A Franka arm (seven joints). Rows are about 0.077 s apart.
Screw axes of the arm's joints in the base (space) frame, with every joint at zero. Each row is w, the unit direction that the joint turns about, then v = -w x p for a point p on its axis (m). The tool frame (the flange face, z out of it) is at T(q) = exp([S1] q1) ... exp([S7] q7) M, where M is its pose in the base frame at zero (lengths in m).
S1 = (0, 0, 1, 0, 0, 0)
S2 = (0, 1, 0, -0.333, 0, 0)
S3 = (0, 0, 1, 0, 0, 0)
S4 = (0, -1, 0, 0.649, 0, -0.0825)
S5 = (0, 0, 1, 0, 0, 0)
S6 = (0, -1, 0, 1.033, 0, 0)
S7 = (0, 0, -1, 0, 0.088, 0)
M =
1 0 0 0.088
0 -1 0 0
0 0 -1 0.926
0 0 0 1
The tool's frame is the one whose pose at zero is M.
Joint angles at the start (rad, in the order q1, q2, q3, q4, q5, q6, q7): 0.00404 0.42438 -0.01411 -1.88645 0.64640 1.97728 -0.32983
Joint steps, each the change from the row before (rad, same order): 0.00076 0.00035 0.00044 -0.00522 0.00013 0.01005 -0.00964; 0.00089 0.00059 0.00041 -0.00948 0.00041 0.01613 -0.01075; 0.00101 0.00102 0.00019 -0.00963 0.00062 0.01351 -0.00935; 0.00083 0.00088 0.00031 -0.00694 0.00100 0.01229 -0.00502; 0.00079 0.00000 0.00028 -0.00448 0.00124 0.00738 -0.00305; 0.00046 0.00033 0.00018 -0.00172 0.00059 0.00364 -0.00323; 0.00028 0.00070 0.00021 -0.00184 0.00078 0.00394 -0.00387; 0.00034 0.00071 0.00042 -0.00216 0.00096 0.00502 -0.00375; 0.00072 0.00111 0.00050 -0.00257 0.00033 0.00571 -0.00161
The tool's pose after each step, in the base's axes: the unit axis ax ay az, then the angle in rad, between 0 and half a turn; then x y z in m. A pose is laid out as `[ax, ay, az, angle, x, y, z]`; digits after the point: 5 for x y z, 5 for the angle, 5 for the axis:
[-0.99356, 0.01858, 0.11173, 2.56216, 0.60096, 0.03252, 0.26637]
[-0.99405, 0.01618, 0.10772, 2.56641, 0.59964, 0.03210, 0.26279]
[-0.99432, 0.01433, 0.10542, 2.56994, 0.59792, 0.03181, 0.25885]
[-0.99459, 0.01420, 0.10290, 2.57320, 0.59692, 0.03159, 0.25603]
[-0.99476, 0.01407, 0.10128, 2.57468, 0.59625, 0.03171, 0.25455]
[-0.99488, 0.01306, 0.10017, 2.57526, 0.59605, 0.03183, 0.25382]
[-0.99501, 0.01198, 0.09904, 2.57574, 0.59582, 0.03185, 0.25284]
[-0.99516, 0.01106, 0.09761, 2.57645, 0.59560, 0.03194, 0.25177]
[-0.99525, 0.01097, 0.09669, 2.57816, 0.59524, 0.03222, 0.25031]

